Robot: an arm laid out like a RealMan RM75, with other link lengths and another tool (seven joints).
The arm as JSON. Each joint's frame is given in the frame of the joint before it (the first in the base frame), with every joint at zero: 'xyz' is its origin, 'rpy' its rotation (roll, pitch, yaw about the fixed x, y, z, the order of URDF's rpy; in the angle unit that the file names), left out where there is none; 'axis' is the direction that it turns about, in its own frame. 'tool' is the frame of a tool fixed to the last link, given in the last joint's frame.
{
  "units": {
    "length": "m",
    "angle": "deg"
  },
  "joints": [
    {
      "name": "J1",
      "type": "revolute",
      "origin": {
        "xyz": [
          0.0,
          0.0,
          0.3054
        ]
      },
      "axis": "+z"
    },
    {
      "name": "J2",
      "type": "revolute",
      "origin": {
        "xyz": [
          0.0,
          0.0,
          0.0
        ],
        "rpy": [
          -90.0,
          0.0,
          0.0
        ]
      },
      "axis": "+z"
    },
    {
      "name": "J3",
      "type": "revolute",
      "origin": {
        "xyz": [
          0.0,
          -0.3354,
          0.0
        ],
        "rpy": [
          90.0,
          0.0,
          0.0
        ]
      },
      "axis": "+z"
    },
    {
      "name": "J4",
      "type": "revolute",
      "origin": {
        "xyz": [
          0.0,
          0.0,
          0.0
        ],
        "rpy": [
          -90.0,
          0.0,
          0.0
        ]
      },
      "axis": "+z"
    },
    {
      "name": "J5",
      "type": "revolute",
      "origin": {
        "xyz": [
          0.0,
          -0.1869,
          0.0
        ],
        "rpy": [
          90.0,
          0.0,
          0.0
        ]
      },
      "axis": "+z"
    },
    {
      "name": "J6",
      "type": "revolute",
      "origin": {
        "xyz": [
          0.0,
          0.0,
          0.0
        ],
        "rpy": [
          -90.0,
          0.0,
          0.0
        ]
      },
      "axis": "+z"
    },
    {
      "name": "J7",
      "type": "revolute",
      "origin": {
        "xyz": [
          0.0,
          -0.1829,
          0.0
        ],
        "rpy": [
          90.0,
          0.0,
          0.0
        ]
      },
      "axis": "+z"
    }
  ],
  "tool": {
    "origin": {
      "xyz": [
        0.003,
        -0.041,
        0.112
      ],
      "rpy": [
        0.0,
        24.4,
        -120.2
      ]
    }
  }
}
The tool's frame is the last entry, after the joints.
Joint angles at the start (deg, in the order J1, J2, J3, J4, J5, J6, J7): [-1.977, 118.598, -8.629, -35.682, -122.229, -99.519, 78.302]
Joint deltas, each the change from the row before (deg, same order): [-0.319, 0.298, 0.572, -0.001, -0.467, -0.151, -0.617]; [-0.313, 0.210, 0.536, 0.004, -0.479, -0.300, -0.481]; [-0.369, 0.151, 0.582, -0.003, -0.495, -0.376, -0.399]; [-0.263, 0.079, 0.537, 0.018, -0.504, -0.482, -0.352]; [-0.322, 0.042, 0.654, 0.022, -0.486, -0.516, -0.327]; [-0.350, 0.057, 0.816, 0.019, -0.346, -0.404, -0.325]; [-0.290, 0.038, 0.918, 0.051, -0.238, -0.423, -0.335]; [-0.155, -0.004, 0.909, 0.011, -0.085, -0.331, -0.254]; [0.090, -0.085, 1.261, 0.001, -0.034, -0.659, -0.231]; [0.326, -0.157, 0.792, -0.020, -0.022, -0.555, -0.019]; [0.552, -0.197, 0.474, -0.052, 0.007, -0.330, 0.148]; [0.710, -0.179, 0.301, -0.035, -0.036, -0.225, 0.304]
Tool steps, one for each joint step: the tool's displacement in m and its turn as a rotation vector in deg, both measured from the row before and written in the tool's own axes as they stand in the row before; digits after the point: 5 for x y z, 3 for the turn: [-0.00194, 0.00240, -0.00233, -0.050, 0.197, -0.036]; [-0.00193, 0.00195, -0.00267, -0.044, 0.069, 0.042]; [-0.00147, 0.00204, -0.00333, -0.087, 0.100, 0.111]; [-0.00160, 0.00110, -0.00284, 0.012, -0.067, 0.088]; [-0.00079, 0.00113, -0.00338, 0.010, 0.076, 0.150]; [0.00065, 0.00101, -0.00329, 0.055, 0.420, 0.200]; [0.00140, 0.00008, -0.00279, 0.215, 0.542, 0.222]; [0.00264, -0.00089, -0.00168, 0.316, 0.655, 0.151]; [0.00371, -0.00396, -0.00043, 0.787, 0.681, 0.184]; [0.00253, -0.00449, 0.00131, 0.713, 0.206, 0.062]; [0.00220, -0.00468, 0.00314, 0.616, -0.034, -0.067]; [0.00116, -0.00477, 0.00440, 0.544, -0.259, -0.013]
